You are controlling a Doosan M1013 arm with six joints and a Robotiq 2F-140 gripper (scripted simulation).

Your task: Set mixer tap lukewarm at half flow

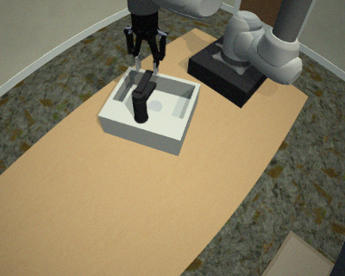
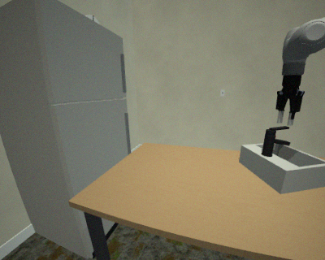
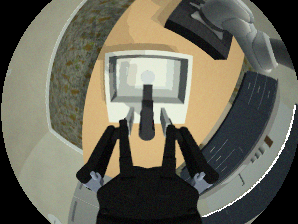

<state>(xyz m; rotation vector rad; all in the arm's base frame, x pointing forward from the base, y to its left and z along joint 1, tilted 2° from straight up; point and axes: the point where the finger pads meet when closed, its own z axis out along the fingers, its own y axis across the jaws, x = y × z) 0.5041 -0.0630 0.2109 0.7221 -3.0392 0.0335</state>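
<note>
The lever is 50 mm below my hand, 30 mm ahead of it and 10 mm to the left of it. The rest, counted from my hand: white sink basin 280 mm below, 40 mm behind, 20 mm to the right; black mixer tap 100 mm below, 50 mm ahead, 20 mm to the left.
</note>
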